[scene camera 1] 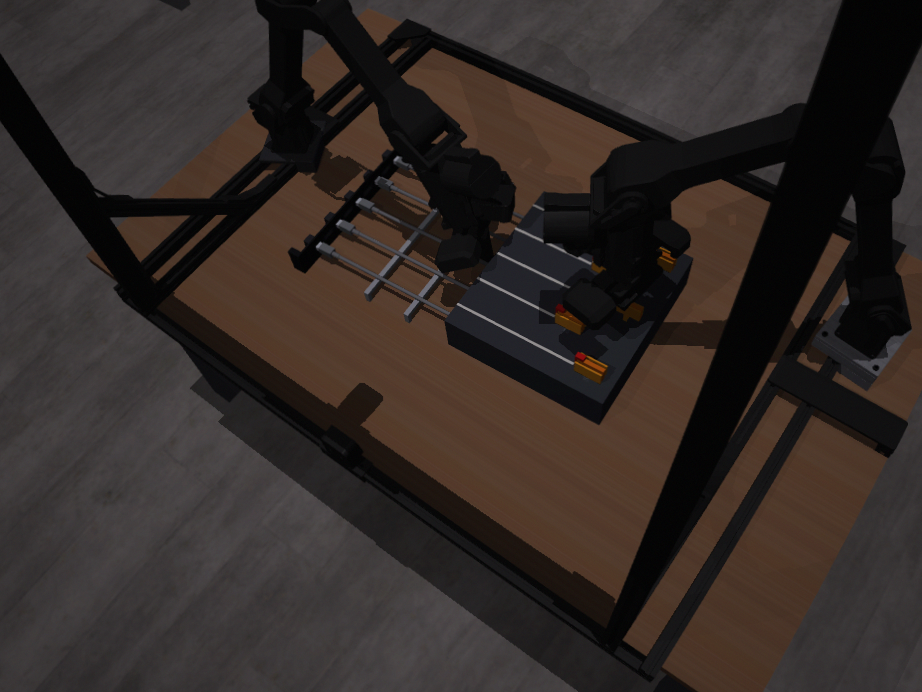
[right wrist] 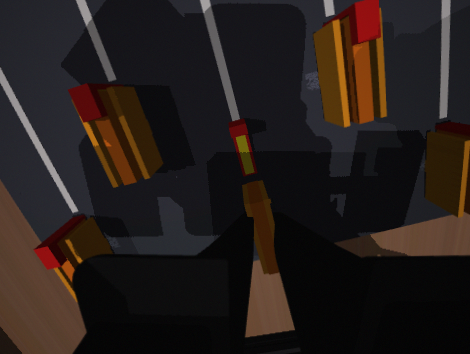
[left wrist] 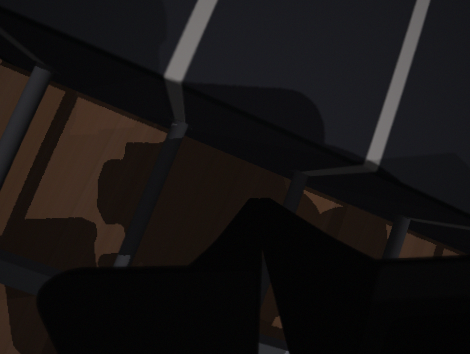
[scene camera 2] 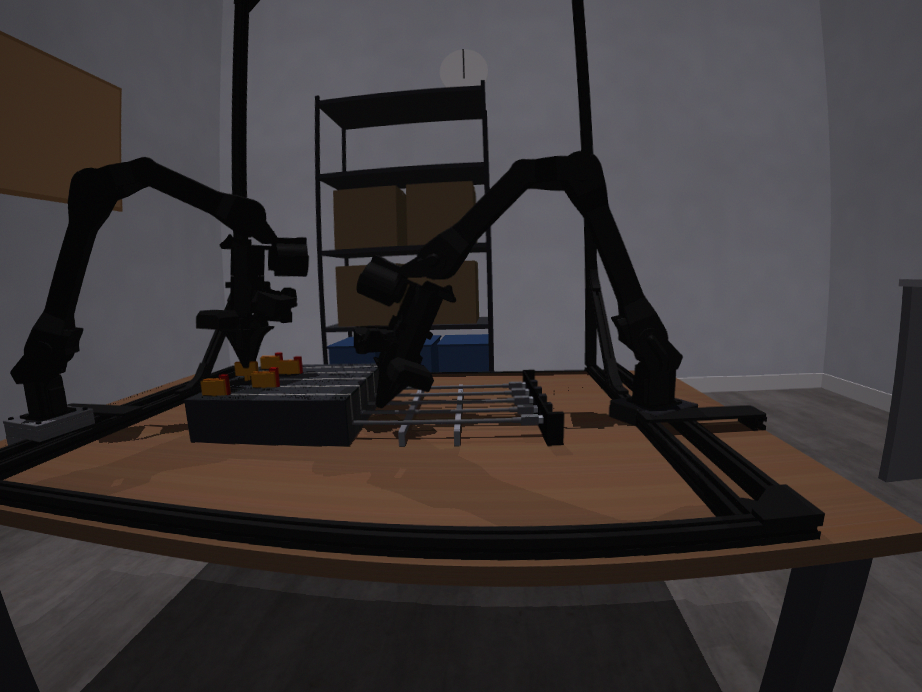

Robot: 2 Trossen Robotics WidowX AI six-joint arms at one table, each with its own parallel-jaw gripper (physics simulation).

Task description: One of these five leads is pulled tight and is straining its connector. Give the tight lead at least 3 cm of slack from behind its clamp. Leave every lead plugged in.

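Pixels of known places: left gripper, between the fingertips: (left wrist: 258,208) (scene camera 2: 378,406); right gripper, between the fingertips: (scene camera 1: 625,305) (right wrist: 262,221) (scene camera 2: 248,367); left arm's base, origin of its link: (scene camera 1: 292,139) (scene camera 2: 654,402); right arm's base, origin of its link: (scene camera 1: 864,332) (scene camera 2: 48,414).
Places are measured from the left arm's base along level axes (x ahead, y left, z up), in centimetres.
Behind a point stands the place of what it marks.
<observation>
Five pale leads (scene camera 1: 520,298) @[x 43.4, y -32.2, z 4.0 cm] (left wrist: 188,38) @[x 42.2, y -20.0, z 3.9 cm] run from a black end bar (scene camera 1: 303,257) @[x 8.7, y -25.5, z 0.7 cm] across two grey clamp bars (scene camera 1: 399,254) @[x 23.5, y -23.1, z -0.1 cm] onto a dark block (scene camera 1: 513,364) @[x 43.4, y -41.7, z 1.8 cm] (scene camera 2: 273,419) @[x 54.6, y -16.5, z 1.1 cm] (left wrist: 276,53). They end at orange connectors (scene camera 1: 590,368) @[x 53.9, y -43.5, z 5.7 cm] (scene camera 2: 214,386) @[x 63.0, y -23.1, z 5.4 cm] (right wrist: 349,70) @[x 55.0, y -26.5, z 5.8 cm]. My left gripper (scene camera 1: 458,257) (scene camera 2: 399,385) (left wrist: 258,208) @[x 37.7, y -22.6, z -0.6 cm] is shut and empty, low at the block's near edge, just above a lead. My right gripper (scene camera 1: 596,302) (scene camera 2: 248,350) @[x 58.0, y -33.4, z 6.1 cm] (right wrist: 262,221) @[x 58.0, y -33.4, z 6.1 cm] is shut on a narrow orange connector piece (right wrist: 256,200) @[x 56.6, y -32.7, z 6.9 cm]. A red plug with a yellow centre (right wrist: 243,149) @[x 55.1, y -32.0, z 4.1 cm] ends the middle lead just ahead of that piece.
The brown table (scene camera 1: 424,426) @[x 31.8, y -50.4, z -2.7 cm] (left wrist: 82,140) @[x 41.2, y -15.1, z -2.7 cm] sits inside a black frame with upright posts (scene camera 1: 733,357) @[x 58.9, y -76.8, z 68.2 cm]. Behind the table in scene camera 2 stands a shelf rack (scene camera 2: 318,206) with cardboard boxes (scene camera 2: 369,216) and a blue bin (scene camera 2: 458,353).
</observation>
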